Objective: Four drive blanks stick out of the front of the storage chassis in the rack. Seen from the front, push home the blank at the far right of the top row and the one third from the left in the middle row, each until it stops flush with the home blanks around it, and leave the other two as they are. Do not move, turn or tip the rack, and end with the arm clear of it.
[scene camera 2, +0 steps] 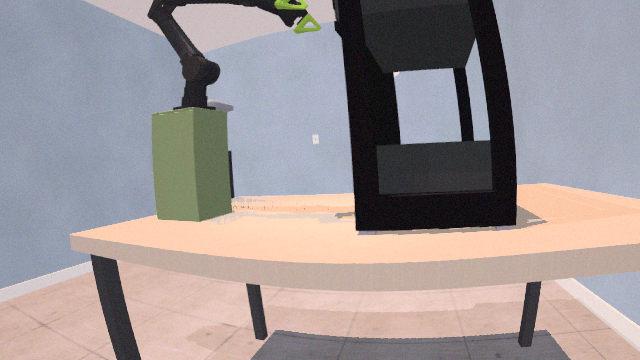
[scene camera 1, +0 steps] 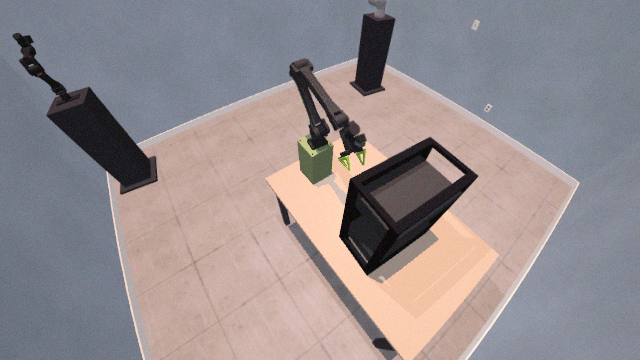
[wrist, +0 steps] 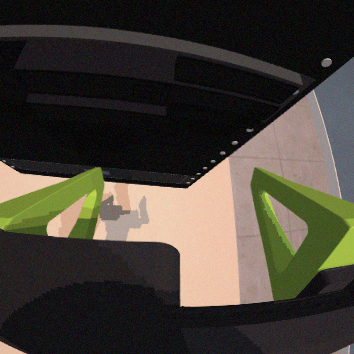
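Note:
The black rack stands upright on the table. A dark grey box, apparently the storage chassis, sits high inside it. In the wrist view, the rack's dark front fills the upper part, with a grey strip and faint lighter panels. The separate drive blanks, and how far each sticks out, cannot be made out. My gripper is wide open with green fingers and nothing between them. It hangs above the table in front of the rack's front, apart from it in scene camera 2.
The arm stands on a green pedestal at one end of the wooden table. A second dark panel sits low in the rack. Two black columns carrying other arms stand on the floor away from the table.

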